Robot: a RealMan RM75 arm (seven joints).
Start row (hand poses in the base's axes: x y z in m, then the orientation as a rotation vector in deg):
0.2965, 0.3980, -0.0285, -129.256, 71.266, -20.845
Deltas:
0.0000, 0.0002, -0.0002, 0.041, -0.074, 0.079
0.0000, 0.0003, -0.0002, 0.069, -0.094, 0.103
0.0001, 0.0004, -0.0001, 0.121, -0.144, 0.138
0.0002, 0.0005, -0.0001, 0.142, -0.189, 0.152
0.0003, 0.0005, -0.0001, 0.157, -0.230, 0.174
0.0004, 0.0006, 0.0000, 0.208, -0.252, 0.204
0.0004, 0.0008, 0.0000, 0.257, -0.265, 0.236
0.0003, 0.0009, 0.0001, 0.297, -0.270, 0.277
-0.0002, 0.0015, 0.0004, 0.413, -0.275, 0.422
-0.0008, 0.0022, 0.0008, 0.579, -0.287, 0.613
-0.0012, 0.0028, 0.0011, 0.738, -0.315, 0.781
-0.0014, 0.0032, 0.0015, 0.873, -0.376, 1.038
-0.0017, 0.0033, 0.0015, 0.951, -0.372, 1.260
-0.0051, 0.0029, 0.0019, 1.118, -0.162, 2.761
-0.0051, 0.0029, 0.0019, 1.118, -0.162, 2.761
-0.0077, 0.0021, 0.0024, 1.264, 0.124, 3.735
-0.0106, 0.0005, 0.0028, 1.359, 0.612, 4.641
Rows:
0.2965, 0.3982, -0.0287, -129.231, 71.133, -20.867
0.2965, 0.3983, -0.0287, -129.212, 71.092, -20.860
0.2966, 0.3984, -0.0286, -129.165, 71.022, -20.865
0.2967, 0.3985, -0.0286, -129.135, 70.981, -20.894
0.2968, 0.3985, -0.0286, -129.116, 70.933, -20.920
0.2969, 0.3986, -0.0285, -129.079, 70.882, -20.897
0.2969, 0.3988, -0.0285, -129.049, 70.834, -20.865
0.2968, 0.3989, -0.0284, -129.036, 70.781, -20.827
0.2963, 0.3995, -0.0281, -129.014, 70.599, -20.697
0.2957, 0.4002, -0.0277, -128.972, 70.356, -20.524
0.2953, 0.4008, -0.0274, -128.916, 70.132, -20.381
0.2951, 0.4012, -0.0270, -128.912, 69.790, -20.257
0.2948, 0.4013, -0.0270, -128.966, 69.526, -20.116
0.2914, 0.4009, -0.0266, -129.706, 67.859, -19.215
0.2914, 0.4009, -0.0266, -129.706, 67.859, -19.215
0.2888, 0.4001, -0.0261, -130.210, 66.845, -18.441
0.2859, 0.3985, -0.0257, -130.802, 66.009, -17.508

